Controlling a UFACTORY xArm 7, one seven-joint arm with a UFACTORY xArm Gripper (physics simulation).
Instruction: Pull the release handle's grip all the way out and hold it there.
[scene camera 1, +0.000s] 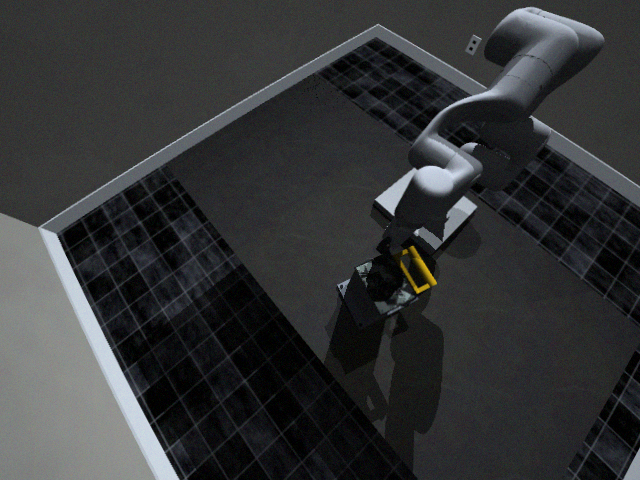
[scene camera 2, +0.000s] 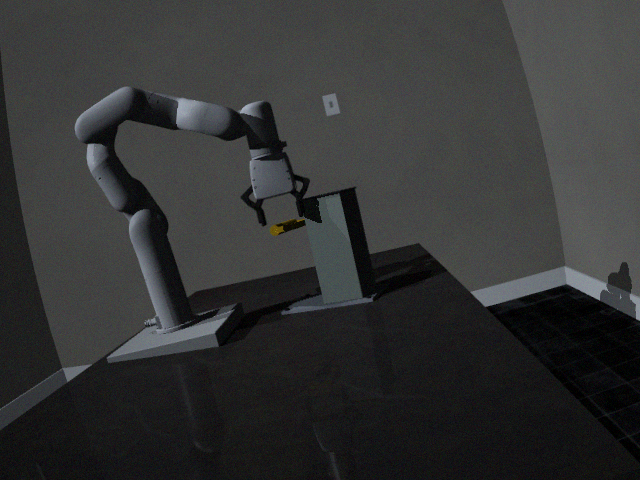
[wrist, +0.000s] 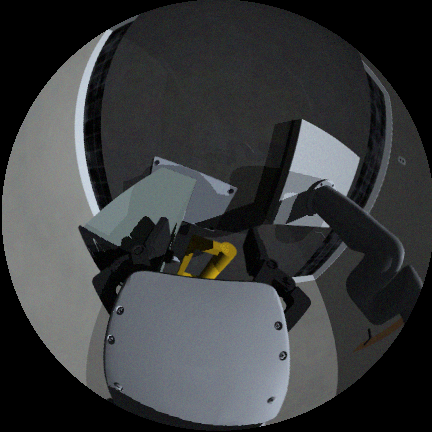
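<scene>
The release handle's yellow grip (scene camera 1: 423, 268) (scene camera 2: 275, 229) (wrist: 220, 263) is a rectangular loop with a thick outer bar. It stands out sideways from the upper part of a tall pale green box (scene camera 2: 338, 258) (wrist: 155, 200) with dark sides. My gripper (scene camera 2: 282, 219) (wrist: 207, 232) is open and empty, pointing down slightly above the grip. In the scene camera 2 view one fingertip is beside the box's upper edge, the other out past the grip's outer bar. Whether a finger touches the box I cannot tell. In the scene camera 1 view the arm and shadow hide most of the fingers.
The box stands on a grey base plate (scene camera 2: 336, 305) (wrist: 212, 200) with screw holes, on the dark table (scene camera 2: 310, 392). The arm's white base block (scene camera 1: 395, 193) (scene camera 2: 170, 346) (wrist: 325, 155) stands nearby on the grip's side. The box's top rises beside the gripper.
</scene>
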